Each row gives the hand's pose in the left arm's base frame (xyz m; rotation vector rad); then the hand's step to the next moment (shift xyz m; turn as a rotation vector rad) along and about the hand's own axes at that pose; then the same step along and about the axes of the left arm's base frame.
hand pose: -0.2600 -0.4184 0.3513 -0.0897 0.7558 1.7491
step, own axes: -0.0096 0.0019 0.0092 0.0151 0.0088 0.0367
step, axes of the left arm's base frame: 0.0044 -0.0034 0.0122 -0.0012 0.0310 0.0263
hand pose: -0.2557 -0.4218 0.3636 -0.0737 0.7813 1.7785
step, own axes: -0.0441 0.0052 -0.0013 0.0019 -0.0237 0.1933
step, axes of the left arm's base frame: 0.0110 -0.0381 0.0200 0.0832 0.1088 0.1385
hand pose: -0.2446 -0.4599 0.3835 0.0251 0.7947 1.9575
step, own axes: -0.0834 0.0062 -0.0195 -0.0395 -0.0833 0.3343
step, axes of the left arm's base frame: 0.0315 -0.0787 0.0135 0.1992 0.1667 0.2298
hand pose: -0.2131 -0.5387 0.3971 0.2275 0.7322 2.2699
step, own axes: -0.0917 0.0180 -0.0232 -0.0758 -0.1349 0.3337
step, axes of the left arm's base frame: 0.0468 -0.0840 -0.0042 0.2557 0.1708 0.2019
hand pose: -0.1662 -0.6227 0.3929 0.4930 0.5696 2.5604
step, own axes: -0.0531 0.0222 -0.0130 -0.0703 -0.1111 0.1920
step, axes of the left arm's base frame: 0.0302 -0.0489 -0.0132 0.1813 0.1116 0.0940
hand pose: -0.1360 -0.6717 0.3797 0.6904 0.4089 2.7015
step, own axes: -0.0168 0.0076 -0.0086 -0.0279 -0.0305 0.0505
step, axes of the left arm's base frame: 0.0078 -0.0148 -0.0115 0.0558 0.0270 0.0204
